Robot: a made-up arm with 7 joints. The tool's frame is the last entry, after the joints. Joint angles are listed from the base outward.
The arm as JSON. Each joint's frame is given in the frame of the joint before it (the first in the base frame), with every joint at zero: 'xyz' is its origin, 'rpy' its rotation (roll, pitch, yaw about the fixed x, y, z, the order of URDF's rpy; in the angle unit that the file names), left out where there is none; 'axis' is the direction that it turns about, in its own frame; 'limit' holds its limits. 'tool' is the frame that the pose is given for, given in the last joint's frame.
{
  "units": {
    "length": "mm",
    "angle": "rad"
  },
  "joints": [
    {
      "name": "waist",
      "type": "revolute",
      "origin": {
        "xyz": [
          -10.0,
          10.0,
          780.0
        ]
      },
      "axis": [
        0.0,
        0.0,
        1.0
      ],
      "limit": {
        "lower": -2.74,
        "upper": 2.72
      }
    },
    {
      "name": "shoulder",
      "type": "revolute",
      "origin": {
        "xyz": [
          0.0,
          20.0,
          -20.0
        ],
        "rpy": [
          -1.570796,
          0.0,
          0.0
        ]
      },
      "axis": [
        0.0,
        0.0,
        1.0
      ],
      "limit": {
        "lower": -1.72,
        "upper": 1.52
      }
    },
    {
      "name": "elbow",
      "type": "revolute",
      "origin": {
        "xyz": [
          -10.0,
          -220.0,
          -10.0
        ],
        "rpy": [
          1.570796,
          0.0,
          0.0
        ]
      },
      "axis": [
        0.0,
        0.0,
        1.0
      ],
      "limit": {
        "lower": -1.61,
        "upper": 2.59
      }
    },
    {
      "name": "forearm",
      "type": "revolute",
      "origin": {
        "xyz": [
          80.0,
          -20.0,
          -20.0
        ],
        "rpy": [
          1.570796,
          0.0,
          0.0
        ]
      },
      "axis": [
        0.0,
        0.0,
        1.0
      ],
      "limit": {
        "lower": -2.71,
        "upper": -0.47
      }
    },
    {
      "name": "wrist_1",
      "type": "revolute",
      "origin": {
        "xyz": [
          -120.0,
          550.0,
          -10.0
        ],
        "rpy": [
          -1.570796,
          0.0,
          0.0
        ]
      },
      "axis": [
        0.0,
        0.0,
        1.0
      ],
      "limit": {
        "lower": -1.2,
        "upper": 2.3
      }
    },
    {
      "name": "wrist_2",
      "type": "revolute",
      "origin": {
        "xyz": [
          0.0,
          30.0,
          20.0
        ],
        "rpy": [
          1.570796,
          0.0,
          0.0
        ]
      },
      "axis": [
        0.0,
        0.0,
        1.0
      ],
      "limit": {
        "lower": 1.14,
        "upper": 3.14
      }
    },
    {
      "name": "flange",
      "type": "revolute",
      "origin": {
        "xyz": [
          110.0,
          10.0,
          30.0
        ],
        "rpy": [
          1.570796,
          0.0,
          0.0
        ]
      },
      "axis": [
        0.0,
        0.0,
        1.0
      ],
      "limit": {
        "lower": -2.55,
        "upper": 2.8
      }
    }
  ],
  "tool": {
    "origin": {
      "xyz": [
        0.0,
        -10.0,
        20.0
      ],
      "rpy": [
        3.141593,
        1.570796,
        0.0
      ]
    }
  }
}
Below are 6 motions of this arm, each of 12 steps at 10 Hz.
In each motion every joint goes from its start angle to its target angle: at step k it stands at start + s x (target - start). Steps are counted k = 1, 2, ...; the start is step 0. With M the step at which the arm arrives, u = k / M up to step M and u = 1 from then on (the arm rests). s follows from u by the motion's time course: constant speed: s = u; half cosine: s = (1 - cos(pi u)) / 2; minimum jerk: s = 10 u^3 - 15 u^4 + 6 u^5.
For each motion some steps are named. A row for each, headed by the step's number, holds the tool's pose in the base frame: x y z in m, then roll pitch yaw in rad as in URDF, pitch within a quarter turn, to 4 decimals.
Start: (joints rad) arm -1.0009 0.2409 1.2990 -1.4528 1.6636 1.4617 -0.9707
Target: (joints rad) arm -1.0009 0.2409 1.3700 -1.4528 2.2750 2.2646 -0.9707
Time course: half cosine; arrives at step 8
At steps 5, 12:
5: 0.7396 0.1585 1.0882 2.2265 0.6959 -1.7815
12: 0.7289 0.1616 1.0678 1.8734 0.7244 -2.1448

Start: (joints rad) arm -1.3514 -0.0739 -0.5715 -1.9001 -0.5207 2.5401 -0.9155
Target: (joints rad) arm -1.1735 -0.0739 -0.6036 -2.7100 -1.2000 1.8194 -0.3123
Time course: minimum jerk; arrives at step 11
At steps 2, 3, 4, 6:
2: -0.2231 -0.6757 0.9477 -1.4982 -0.8244 0.7998
3: -0.2111 -0.6789 0.8952 -1.3743 -0.8986 0.6716
4: -0.1917 -0.6749 0.8153 -1.1272 -0.9690 0.4205
6: -0.1390 -0.6173 0.6205 -0.4813 -0.8655 -0.2132

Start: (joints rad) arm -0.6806 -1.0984 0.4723 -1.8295 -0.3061 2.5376 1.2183
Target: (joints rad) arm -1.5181 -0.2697 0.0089 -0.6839 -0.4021 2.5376 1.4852
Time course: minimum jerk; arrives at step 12
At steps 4, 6, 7, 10, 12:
4: 0.2695 0.1430 1.5255 2.3925 0.3302 2.4215
6: 0.1929 0.0169 1.5991 2.1624 0.4285 2.0802
7: 0.1404 -0.0301 1.6230 2.0515 0.4762 1.8719
10: 0.0430 -0.0728 1.6450 1.8650 0.5648 1.4183
12: 0.0346 -0.0739 1.6457 1.8478 0.5748 1.3657

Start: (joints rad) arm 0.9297 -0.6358 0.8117 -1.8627 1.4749 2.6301 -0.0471
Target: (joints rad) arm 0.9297 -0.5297 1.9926 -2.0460 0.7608 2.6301 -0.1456
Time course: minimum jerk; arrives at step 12
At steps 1, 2, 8, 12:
1: -0.1724 0.5807 1.2126 2.1802 -0.1181 -0.9936
2: -0.1957 0.5840 1.1999 2.2046 -0.1526 -0.9731
8: -0.6674 0.3697 0.8111 2.8077 -0.9366 -0.4955
12: -0.7262 0.2243 0.7042 2.9863 -1.1169 -0.3603

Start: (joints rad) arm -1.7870 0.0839 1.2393 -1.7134 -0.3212 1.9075 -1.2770
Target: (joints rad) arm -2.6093 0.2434 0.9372 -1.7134 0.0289 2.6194 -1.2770
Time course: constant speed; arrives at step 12
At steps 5, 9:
5: 0.3827 -0.6590 0.9837 -1.7758 -1.1436 2.0763
9: 0.0955 -0.7571 0.9727 -2.0613 -0.9403 1.9155

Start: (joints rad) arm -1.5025 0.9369 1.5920 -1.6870 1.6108 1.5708 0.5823
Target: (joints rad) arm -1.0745 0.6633 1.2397 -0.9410 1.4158 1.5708 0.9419
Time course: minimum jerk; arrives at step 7
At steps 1, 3, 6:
1: 0.7879 -0.1250 0.9314 0.8946 0.9658 -1.4758
3: 0.7973 -0.1828 0.9991 0.8939 0.7981 -1.5078
6: 0.7430 -0.2328 1.2008 0.9712 0.4880 -1.5487

